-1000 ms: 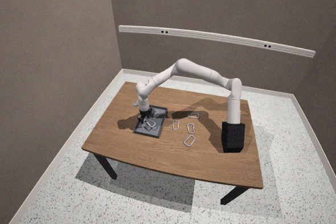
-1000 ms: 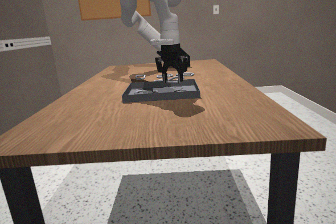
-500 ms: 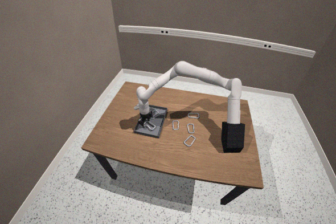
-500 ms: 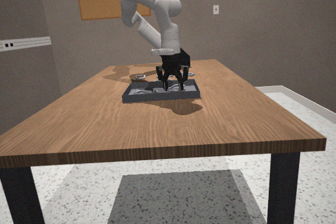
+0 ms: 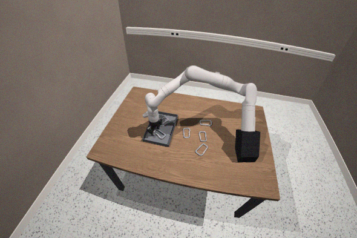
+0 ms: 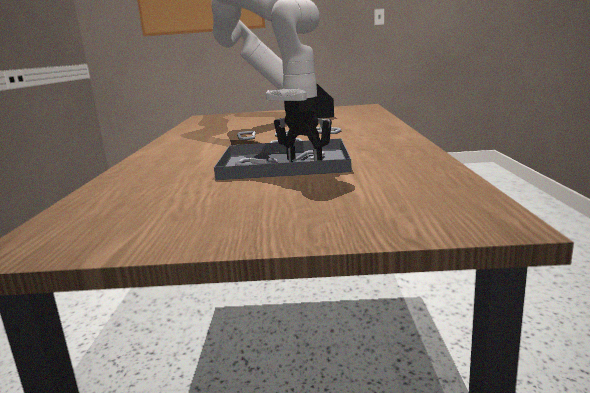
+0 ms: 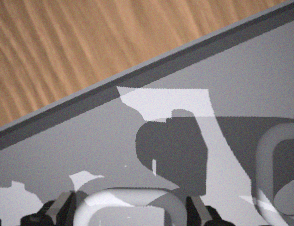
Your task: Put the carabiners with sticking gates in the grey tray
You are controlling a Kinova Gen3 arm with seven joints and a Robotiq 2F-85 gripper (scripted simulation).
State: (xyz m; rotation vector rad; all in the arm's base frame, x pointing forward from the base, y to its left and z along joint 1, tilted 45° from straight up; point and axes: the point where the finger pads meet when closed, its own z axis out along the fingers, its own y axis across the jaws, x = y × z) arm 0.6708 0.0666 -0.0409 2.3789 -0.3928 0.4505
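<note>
Now: hand 30 mm past the grey tray, 50 mm to the left of it and 10 mm above it. Also, from my hand: carabiner gate 400 mm behind, 50 mm to the left, 20 mm below.
</note>
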